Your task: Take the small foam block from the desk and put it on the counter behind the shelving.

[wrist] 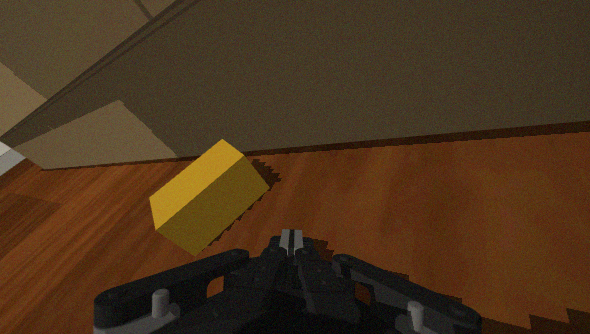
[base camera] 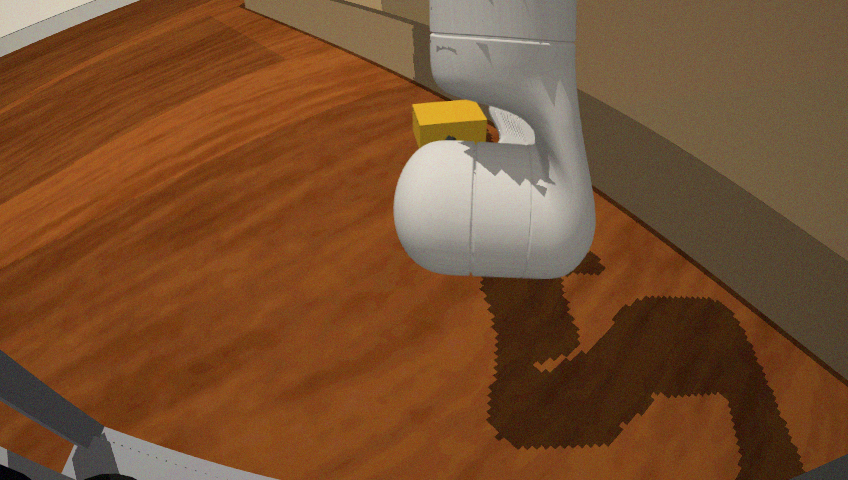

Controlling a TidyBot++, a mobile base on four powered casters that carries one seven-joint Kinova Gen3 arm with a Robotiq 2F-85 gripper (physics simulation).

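Places are measured from the arm's base along level axes (x ahead, y left, z up), in metres.
Where they show: gripper, between the fingertips: [wrist: 291, 243].
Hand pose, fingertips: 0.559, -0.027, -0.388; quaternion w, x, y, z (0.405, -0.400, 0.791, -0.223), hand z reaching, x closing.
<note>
After its pixels a point has its place, as x, y, z.
The foam block [base camera: 450, 113] @(0.647, 0.022, -0.351) [wrist: 210, 197] @(0.624, 0.016, -0.361) is yellow. In the wrist view it is left of the fingertips and beyond them, turned at an angle and apart from them, near the foot of a beige panel. In the base view it shows just past the arm's rounded joint, which hides its lower part. Whether it rests flat or is tipped is unclear. My gripper [wrist: 291, 243] @(0.559, -0.027, -0.388) is shut with its fingertips together and nothing between them; the arm hides it in the base view. The desk, the counter and the shelving cannot be made out.
A beige panel [base camera: 714, 89] @(0.440, -0.220, -0.171) [wrist: 350, 75] @(0.614, -0.130, -0.332) rises along the right in the base view and across the top in the wrist view. It meets the wooden floor [base camera: 238, 267] @(0.393, 0.241, -0.396) [wrist: 450, 210] @(0.522, -0.122, -0.396). The white arm [base camera: 499, 208] @(0.262, -0.016, -0.175) stands close to the panel and casts a shadow on the floor.
</note>
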